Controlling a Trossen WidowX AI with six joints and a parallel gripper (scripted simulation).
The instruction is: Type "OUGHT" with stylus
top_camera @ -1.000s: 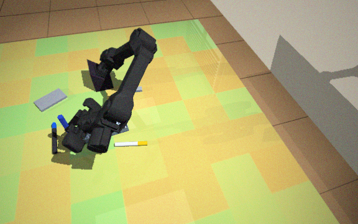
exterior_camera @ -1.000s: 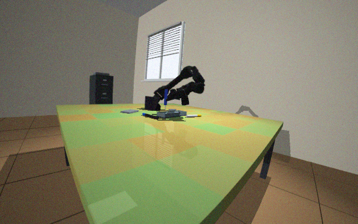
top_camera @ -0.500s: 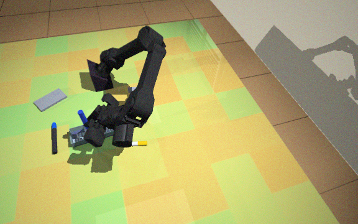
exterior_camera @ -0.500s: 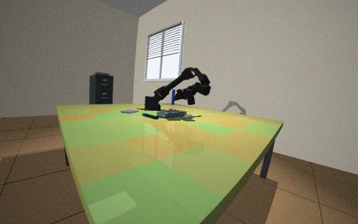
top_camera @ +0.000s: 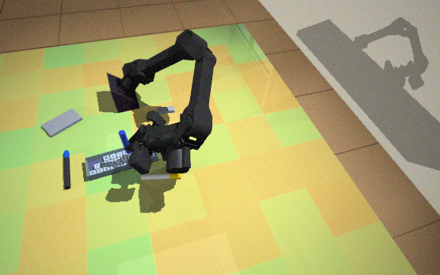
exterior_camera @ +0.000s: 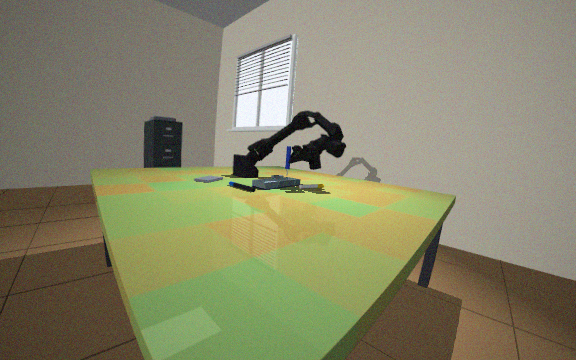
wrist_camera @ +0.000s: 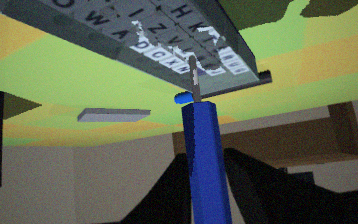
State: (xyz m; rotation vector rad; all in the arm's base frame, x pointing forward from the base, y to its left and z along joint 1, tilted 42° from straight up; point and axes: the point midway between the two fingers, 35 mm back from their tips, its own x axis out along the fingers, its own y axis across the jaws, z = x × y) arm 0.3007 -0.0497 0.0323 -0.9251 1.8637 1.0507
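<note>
My gripper tip is now 9 cm above the yellow-capped marker, 8 cm to the right of it and 8 cm short of it. From my gripper tip the other things lie so: small grey block 19 cm behind, 16 cm to the left, 9 cm below; then grey stylus tip 5 cm below; then stylus 1 cm below.
</note>
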